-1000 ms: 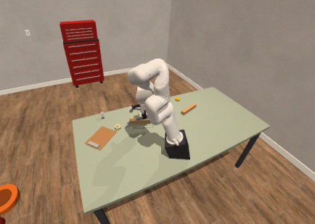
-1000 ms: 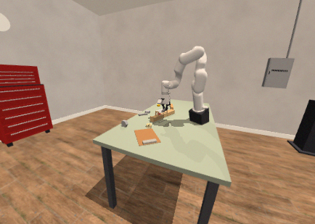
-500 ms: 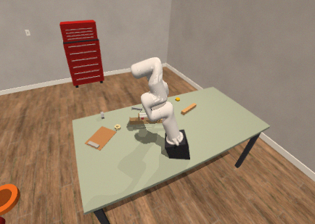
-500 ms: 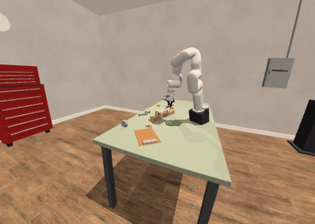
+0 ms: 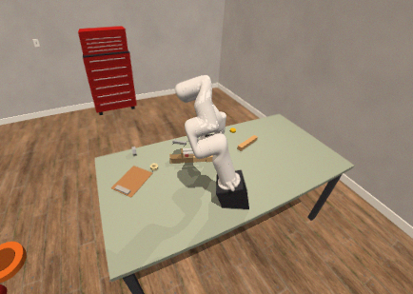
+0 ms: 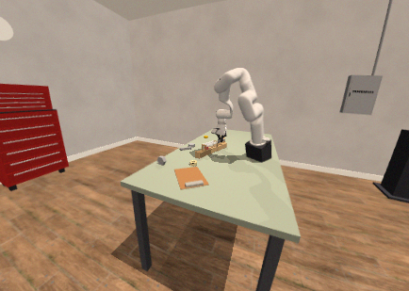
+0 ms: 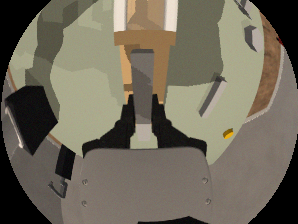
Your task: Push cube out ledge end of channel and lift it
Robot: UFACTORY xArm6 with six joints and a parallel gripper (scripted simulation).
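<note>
The wooden channel lies 30 mm ahead of my hand, 160 mm to the left of it and 30 mm below it. Round my hand: red cube (40 mm ahead, 210 mm to the left, 30 mm below); then thin grey rod (10 mm below); then wooden block (100 mm ahead, 310 mm to the right, 70 mm below).
</note>
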